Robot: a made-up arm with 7 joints.
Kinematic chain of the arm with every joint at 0, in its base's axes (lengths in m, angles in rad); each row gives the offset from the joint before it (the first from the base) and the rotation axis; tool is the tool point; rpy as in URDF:
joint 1: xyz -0.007 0.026 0.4 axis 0 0.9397 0.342
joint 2: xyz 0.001 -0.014 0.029 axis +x
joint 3: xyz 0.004 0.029 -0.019 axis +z
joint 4: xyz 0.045 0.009 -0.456 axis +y
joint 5: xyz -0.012 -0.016 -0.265 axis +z
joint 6: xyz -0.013 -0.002 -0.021 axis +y
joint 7: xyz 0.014 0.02 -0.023 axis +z
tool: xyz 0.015 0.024 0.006 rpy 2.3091 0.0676 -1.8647
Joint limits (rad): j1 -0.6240..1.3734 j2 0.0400..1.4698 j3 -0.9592..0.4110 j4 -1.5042..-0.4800 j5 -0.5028..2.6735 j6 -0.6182..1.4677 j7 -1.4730..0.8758
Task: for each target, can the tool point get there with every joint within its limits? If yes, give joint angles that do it. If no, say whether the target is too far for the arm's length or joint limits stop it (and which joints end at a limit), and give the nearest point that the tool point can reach.
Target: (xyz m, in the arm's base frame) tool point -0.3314 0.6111 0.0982
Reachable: yes | joints 1.0716 0.8877 0.2165 -0.9170 1.0415 0.5969 -0.2949
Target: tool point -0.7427 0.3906 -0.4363
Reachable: no: too far | nearest point -0.4942 0.2669 -0.1540 | short by 0.396 m
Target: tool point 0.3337 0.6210 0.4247
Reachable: yes | joints -0.2698 1.2052 0.2990 -1.0193 0.1850 -0.2243 -0.2371
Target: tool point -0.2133 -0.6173 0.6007
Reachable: no: joint limits stop it (at a limit: joint 1, joint 2, joint 3, joint 4, joint 5, joint 6, joint 7) | nearest point -0.3300 -0.2979 0.0516 | short by 0.646 m
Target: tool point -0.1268 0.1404 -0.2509
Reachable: yes | joints 0.6552 0.3355 -0.5061 -1.2142 0.5934 0.6071 0.2691
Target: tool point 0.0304 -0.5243 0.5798
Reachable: no: joint limits stop it (at a limit: joint 1, joint 2, joint 3, joint 4, joint 5) | nearest point 0.3571 -0.2850 0.1232 | short by 0.610 m
